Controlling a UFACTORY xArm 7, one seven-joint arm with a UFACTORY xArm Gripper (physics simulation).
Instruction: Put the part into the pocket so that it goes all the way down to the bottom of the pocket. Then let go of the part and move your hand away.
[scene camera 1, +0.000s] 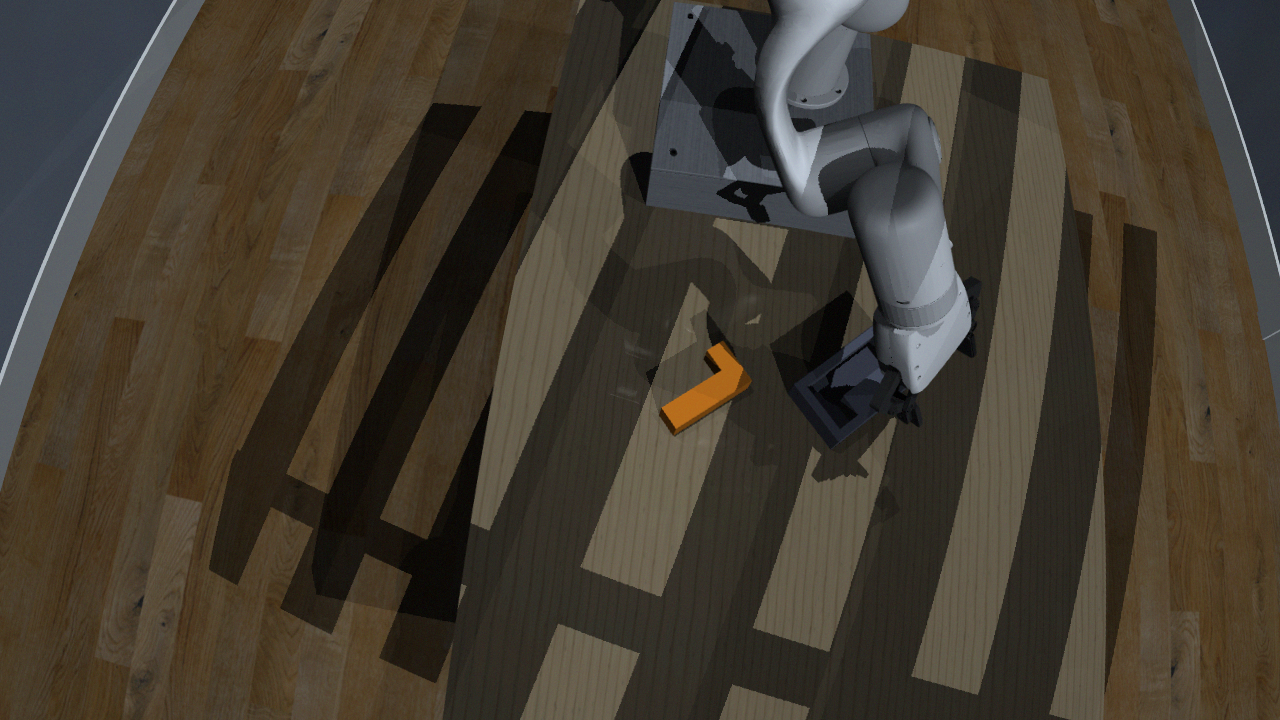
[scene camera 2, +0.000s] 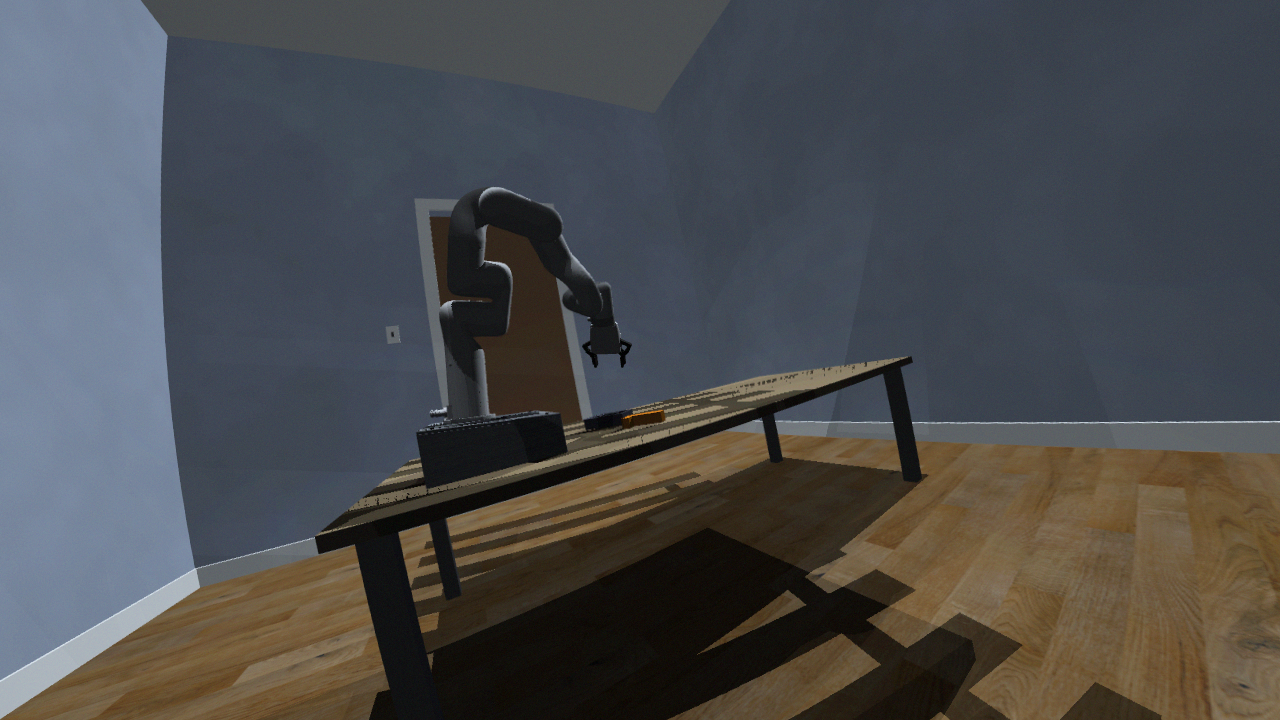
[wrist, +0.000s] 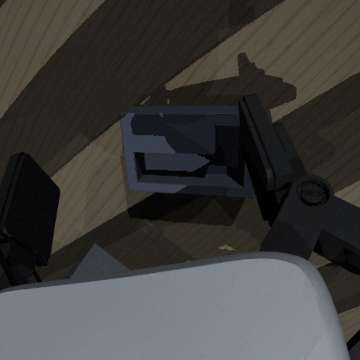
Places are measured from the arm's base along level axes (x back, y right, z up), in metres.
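Pixels of known places: gripper, between the fingertips: (scene camera 1: 937, 383) (scene camera 2: 609, 365) (wrist: 134, 146); arm's base, origin of its link: (scene camera 1: 803, 73) (scene camera 2: 470, 420).
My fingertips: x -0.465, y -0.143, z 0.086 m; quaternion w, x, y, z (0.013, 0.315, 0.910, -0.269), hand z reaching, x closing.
Ahead of a thing's pixels: the offset from my fingertips to its top centre. Level surfaces: height alone.
The orange L-shaped part @[dz -0.166, dx +0.022, dy +0.232 m] (scene camera 1: 707, 398) (scene camera 2: 646, 418) lies flat on the table, left of the pocket block in scene camera 1. It does not show in the wrist view. The dark blue-grey pocket block @[dz -0.159, dx +0.054, dy +0.039 m] (scene camera 1: 816, 420) (scene camera 2: 606, 419) (wrist: 160, 186) sits on the table with its pocket facing up. In the wrist view the recess holds no part; the right finger covers the block's right end. My gripper (scene camera 1: 941, 383) (scene camera 2: 609, 363) (wrist: 134, 146) is open and empty. It hangs well above the table, over the right side of the block in scene camera 1, and hides part of it there.
The grey robot base box (scene camera 1: 707, 116) (scene camera 2: 487, 452) stands on the striped-shadowed wooden table @[dz -0.196 m] (scene camera 1: 626, 537) (scene camera 2: 841, 374), behind the part and block in scene camera 1. The arm reaches forward from it over the table. Dark shadows cross the table and block.
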